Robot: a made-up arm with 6 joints. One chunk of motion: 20 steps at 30 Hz.
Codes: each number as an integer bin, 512 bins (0 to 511) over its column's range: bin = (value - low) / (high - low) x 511, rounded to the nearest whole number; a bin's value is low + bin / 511 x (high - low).
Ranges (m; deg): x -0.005..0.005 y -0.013..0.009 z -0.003..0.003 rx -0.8..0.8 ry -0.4..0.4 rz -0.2..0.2
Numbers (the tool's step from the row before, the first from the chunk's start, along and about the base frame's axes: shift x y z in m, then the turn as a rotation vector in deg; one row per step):
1: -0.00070 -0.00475 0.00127 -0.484 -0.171 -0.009
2: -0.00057 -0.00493 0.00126 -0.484 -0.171 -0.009
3: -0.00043 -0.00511 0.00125 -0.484 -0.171 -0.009
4: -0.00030 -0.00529 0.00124 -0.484 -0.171 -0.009
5: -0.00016 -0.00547 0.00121 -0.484 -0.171 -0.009
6: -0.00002 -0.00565 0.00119 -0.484 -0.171 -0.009
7: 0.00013 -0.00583 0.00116 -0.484 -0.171 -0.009
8: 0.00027 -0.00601 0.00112 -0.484 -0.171 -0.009
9: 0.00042 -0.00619 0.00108 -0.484 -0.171 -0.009
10: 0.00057 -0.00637 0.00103 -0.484 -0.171 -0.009
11: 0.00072 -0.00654 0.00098 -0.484 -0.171 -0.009
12: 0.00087 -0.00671 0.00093 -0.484 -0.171 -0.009
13: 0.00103 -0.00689 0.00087 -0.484 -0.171 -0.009
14: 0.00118 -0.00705 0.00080 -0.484 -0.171 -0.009
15: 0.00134 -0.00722 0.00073 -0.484 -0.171 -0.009
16: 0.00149 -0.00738 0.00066 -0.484 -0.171 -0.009
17: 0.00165 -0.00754 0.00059 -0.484 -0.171 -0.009
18: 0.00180 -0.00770 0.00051 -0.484 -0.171 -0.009
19: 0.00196 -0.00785 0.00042 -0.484 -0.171 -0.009
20: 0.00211 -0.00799 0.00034 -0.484 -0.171 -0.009
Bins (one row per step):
1: 220 192 364 101 146 244
2: 226 187 363 101 146 244
3: 234 183 362 101 146 244
4: 240 179 361 101 146 244
5: 247 175 359 101 146 244
6: 254 171 357 101 146 244
7: 262 167 354 101 146 244
8: 269 162 351 101 146 244
9: 277 158 347 101 146 244
10: 285 154 343 101 146 244
11: 292 150 339 101 146 244
12: 300 146 335 101 146 244
13: 308 142 330 101 146 244
14: 316 138 324 101 146 244
15: 324 134 318 101 146 244
16: 332 131 312 101 146 244
17: 340 127 306 101 146 244
18: 347 123 299 101 146 244
19: 356 120 291 101 146 244
20: 363 116 284 101 146 244

